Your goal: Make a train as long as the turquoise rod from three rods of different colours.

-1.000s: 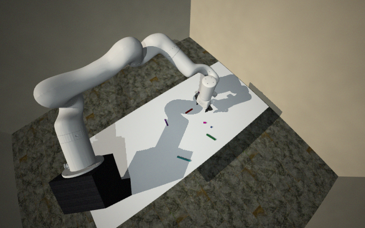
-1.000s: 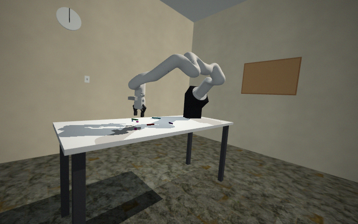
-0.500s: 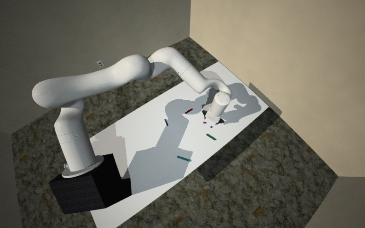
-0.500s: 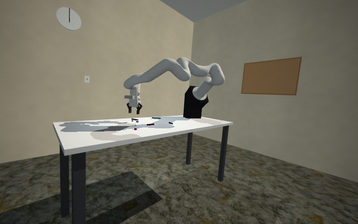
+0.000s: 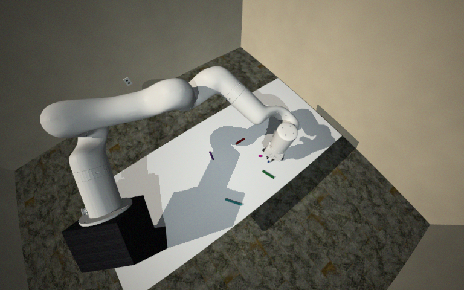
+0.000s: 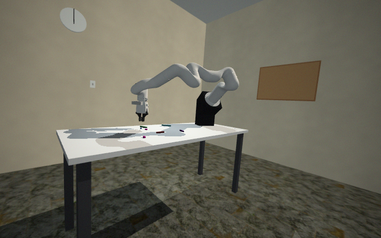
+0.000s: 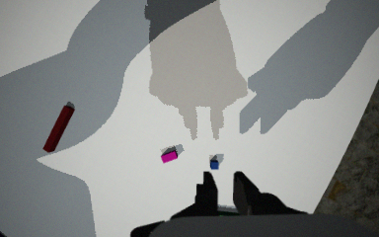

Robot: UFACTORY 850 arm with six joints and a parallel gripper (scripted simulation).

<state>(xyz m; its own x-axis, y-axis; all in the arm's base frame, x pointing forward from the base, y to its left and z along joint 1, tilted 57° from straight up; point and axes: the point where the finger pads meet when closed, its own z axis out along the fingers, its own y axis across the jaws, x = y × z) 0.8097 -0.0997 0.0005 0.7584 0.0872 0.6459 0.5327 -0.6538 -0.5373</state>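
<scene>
Now: the blue rod 80 mm below my hand. Round my hand: red rod 90 mm behind, 200 mm to the left, 80 mm below; then green rod 40 mm behind, 70 mm to the right, 80 mm below; then turquoise rod 300 mm behind, 110 mm to the right, 80 mm below.
</scene>
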